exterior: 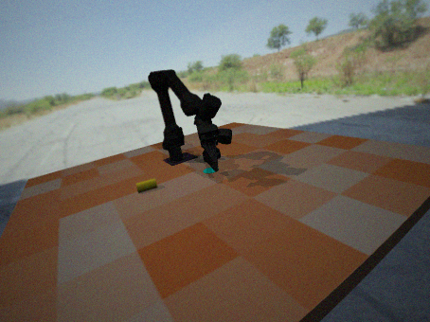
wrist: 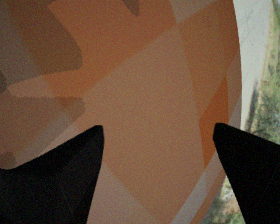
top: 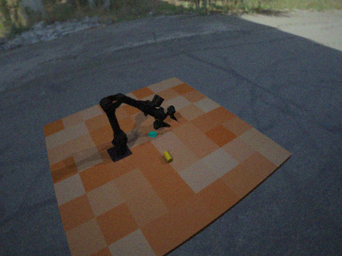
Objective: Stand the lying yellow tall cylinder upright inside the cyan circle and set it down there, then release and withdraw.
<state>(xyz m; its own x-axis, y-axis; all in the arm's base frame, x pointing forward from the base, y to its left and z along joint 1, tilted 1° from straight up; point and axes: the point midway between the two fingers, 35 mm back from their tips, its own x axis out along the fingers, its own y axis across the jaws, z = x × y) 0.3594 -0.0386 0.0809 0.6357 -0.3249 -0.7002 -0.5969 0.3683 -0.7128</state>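
Now: gripper tip 180 mm past the yellow tall cylinder, 170 mm to the left of it and 50 mm above it. Also, from my gripper tip: cyan circle (130 mm behind, 60 mm to the left, 60 mm below).
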